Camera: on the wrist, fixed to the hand. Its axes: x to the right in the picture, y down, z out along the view.
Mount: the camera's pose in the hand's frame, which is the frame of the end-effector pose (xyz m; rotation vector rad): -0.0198 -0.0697 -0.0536 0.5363 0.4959 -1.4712
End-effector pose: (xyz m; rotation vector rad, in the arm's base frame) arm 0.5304 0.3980 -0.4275 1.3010 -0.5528 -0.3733
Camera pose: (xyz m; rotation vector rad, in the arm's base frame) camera 0.5485 0.4353 -0.5075 2.0765 0.9019 -1.0903
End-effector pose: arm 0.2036 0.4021 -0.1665 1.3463 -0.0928 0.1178
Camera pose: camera 0.1936 0.4386 -0.2483 1.5656 1.4099 -0.8141
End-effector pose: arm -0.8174 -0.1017 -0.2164 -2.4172 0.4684 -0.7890
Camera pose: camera -0.8554 -0.0583 -0.1471 -1.6932 -1.3637 -1.7612
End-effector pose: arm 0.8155 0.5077 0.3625 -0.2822 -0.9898 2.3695
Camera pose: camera 0.8811 0.5685 0.3736 0.0855 -0.1006 1.0133
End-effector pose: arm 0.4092 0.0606 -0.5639 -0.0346 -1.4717 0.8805
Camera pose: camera 0.4922 0.0274 -0.5524 1.0239 -0.4527 -0.0268
